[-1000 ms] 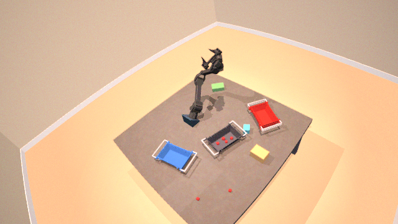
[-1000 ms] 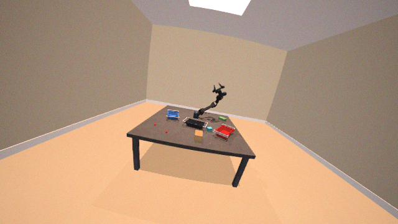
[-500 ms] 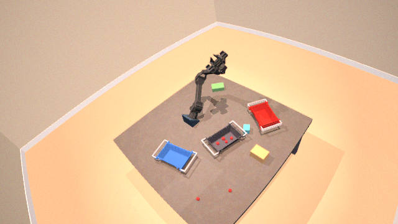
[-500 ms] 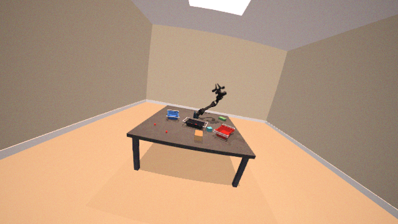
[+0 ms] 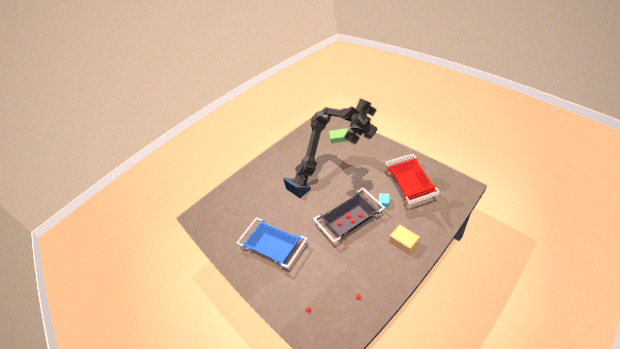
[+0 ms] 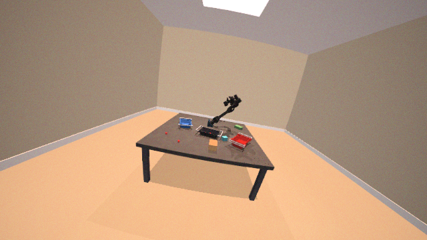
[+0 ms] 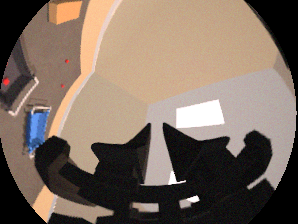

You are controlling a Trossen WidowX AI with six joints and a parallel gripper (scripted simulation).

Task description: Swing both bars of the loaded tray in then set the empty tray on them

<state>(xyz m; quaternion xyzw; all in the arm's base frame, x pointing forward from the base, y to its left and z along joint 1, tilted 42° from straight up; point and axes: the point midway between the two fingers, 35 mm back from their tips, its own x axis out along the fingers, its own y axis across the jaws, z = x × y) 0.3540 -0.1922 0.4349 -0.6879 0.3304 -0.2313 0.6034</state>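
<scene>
My gripper tip is now 490 mm above the cyan block, 60 mm to the right of it and 60 mm short of it. Also, from my gripper tip: green block (490 mm below, 490 mm behind, 330 mm to the left); yellow block (480 mm below, 290 mm ahead, 80 mm to the right); blue tray (490 mm to the right, 460 mm below, 200 mm behind).
</scene>
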